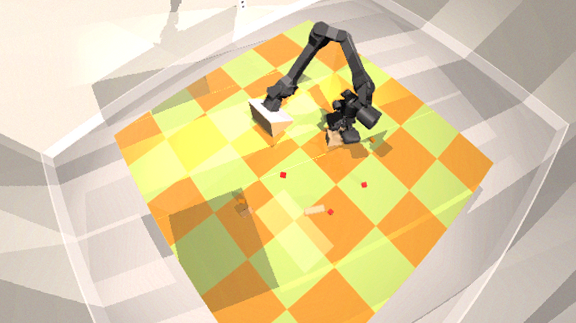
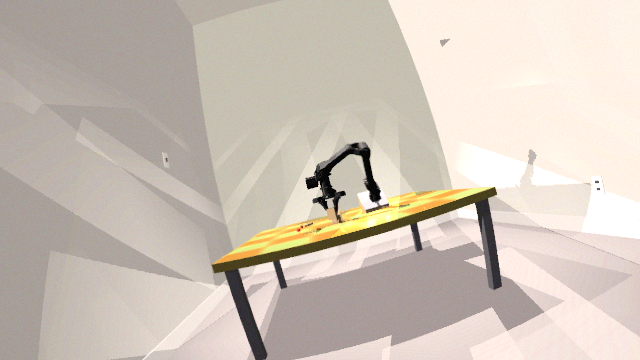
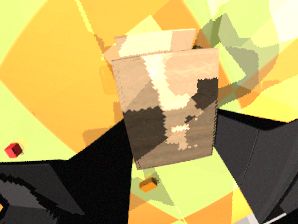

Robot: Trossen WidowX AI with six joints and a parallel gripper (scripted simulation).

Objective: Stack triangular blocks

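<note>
Now: gripper tip 1 cm below the tan triangular block. From my gripper tip the other things lie so: flat tan piece (4 cm behind, 49 cm to the right, 6 cm below).
</note>
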